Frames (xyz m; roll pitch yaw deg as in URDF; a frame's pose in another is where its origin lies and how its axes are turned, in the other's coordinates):
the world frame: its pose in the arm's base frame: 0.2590 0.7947 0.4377 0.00 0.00 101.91
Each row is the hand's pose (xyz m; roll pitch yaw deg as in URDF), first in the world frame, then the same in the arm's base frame.
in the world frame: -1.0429 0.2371 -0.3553 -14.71 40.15 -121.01
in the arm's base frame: 0.2422 -0.2747 0.0824 -14.71 40.15 -19.10
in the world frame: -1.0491 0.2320 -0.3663 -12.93 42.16 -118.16
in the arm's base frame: 0.2485 -0.2797 0.0714 -12.93 42.16 -16.25
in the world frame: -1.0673 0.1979 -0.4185 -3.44 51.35 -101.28
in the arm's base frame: 0.2856 -0.2905 0.0192 -3.44 51.35 0.63
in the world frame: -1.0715 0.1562 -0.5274 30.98 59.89 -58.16
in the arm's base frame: 0.3273 -0.2860 -0.0897 30.98 59.89 43.75
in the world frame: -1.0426 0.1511 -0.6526 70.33 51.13 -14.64
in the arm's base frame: 0.3263 -0.2566 -0.2149 70.33 51.13 87.27
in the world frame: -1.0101 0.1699 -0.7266 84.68 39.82 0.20
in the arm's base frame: 0.3012 -0.2287 -0.2889 84.68 39.82 102.11
